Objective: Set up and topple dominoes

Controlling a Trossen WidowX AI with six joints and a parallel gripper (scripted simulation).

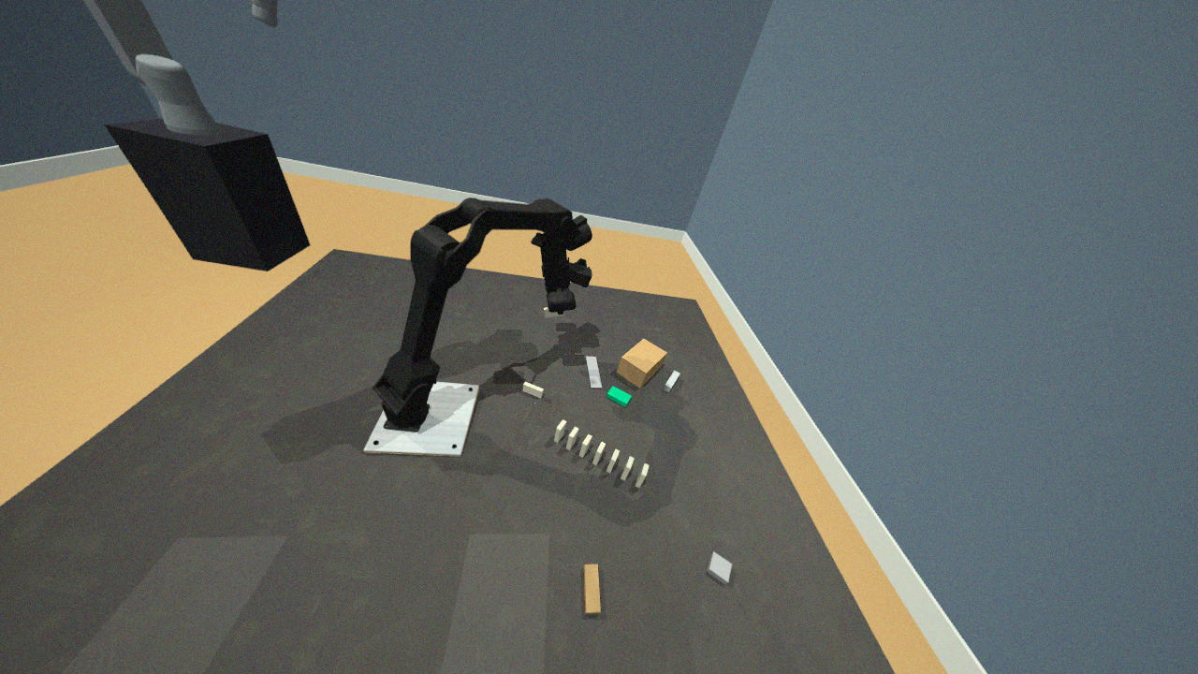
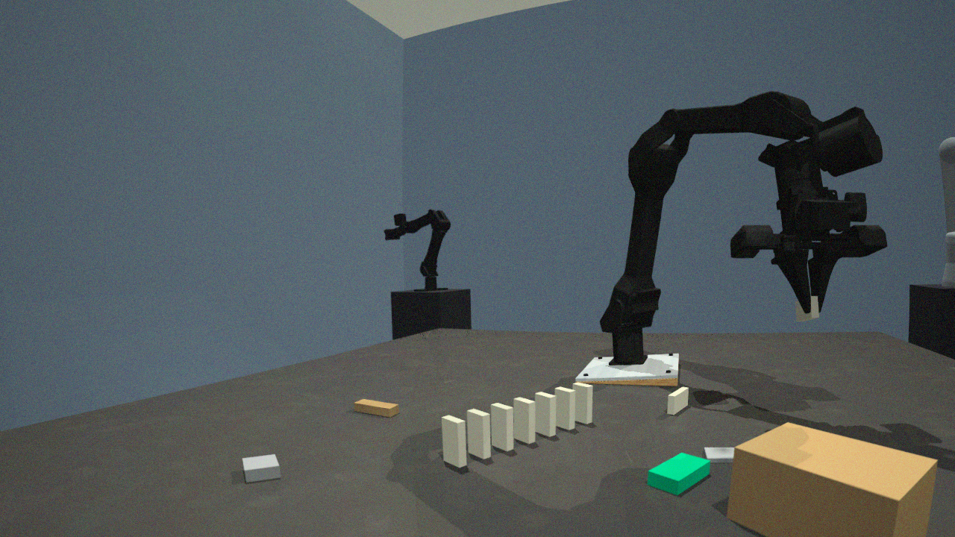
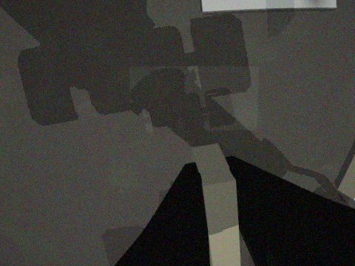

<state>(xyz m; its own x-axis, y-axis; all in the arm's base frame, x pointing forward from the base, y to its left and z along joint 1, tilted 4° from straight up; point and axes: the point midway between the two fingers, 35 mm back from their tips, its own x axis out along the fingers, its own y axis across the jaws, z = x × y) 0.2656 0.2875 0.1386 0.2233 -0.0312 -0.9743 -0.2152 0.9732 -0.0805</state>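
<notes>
The flat grey strip is 110 mm ahead of my gripper tip, 60 mm to the right of it and 130 mm below it. Also, from my gripper tip: green block (180 mm ahead, 140 mm to the right, 130 mm below); then tan box (250 mm ahead, 30 mm to the right, 100 mm below); then tan bar (120 mm ahead, 550 mm to the right, 130 mm below).
</notes>
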